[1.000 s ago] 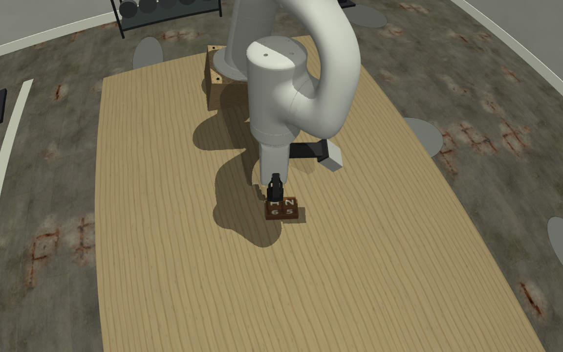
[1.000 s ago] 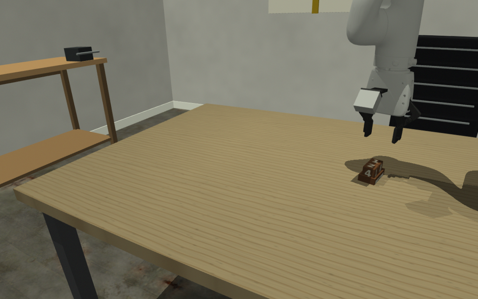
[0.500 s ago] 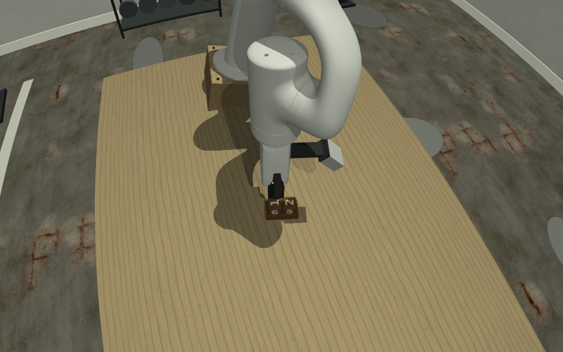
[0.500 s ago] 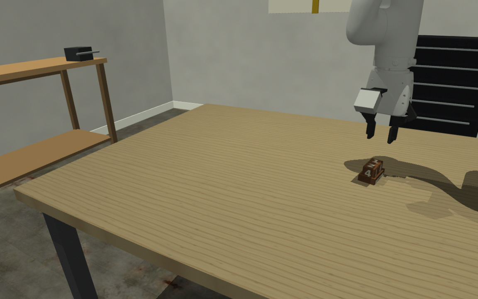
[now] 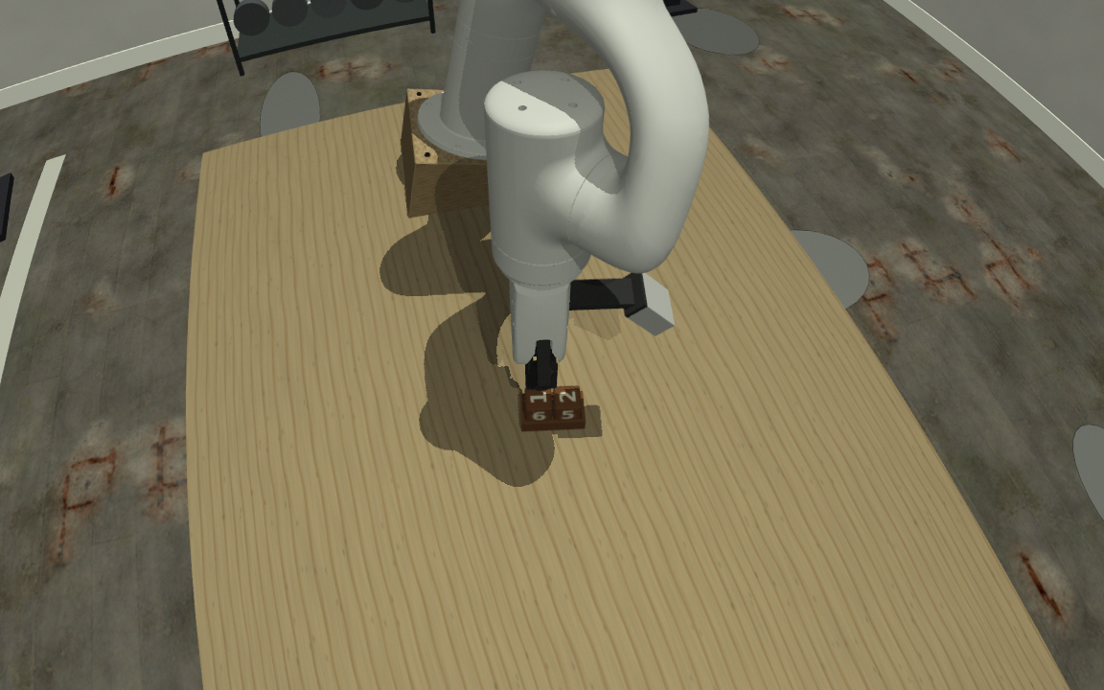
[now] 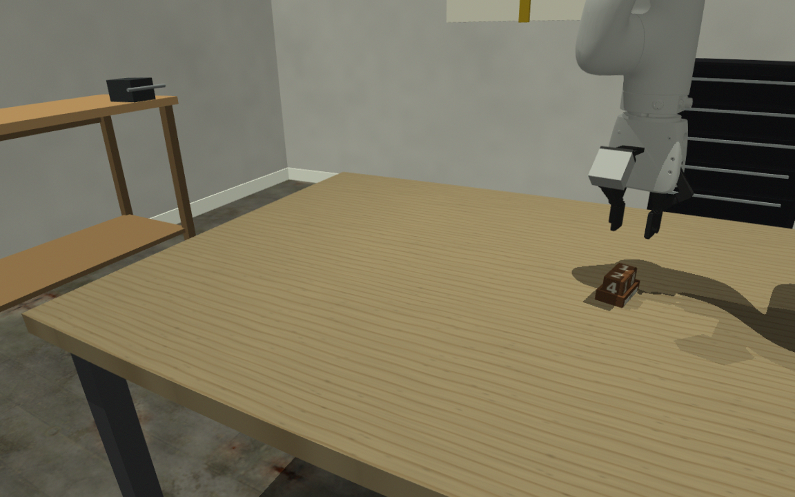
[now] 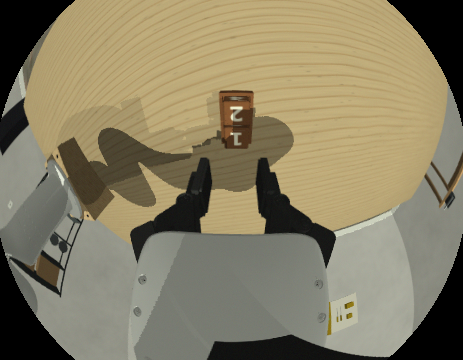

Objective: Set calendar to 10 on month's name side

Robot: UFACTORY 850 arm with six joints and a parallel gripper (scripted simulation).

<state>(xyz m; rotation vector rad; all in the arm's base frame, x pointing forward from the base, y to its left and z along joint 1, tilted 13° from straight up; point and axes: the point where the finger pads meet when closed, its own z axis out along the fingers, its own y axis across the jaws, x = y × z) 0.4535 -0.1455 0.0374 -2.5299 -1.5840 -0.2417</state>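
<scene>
My gripper is now 110 mm above the small brown tray, 10 mm to the right of it and 10 mm short of it.
</scene>
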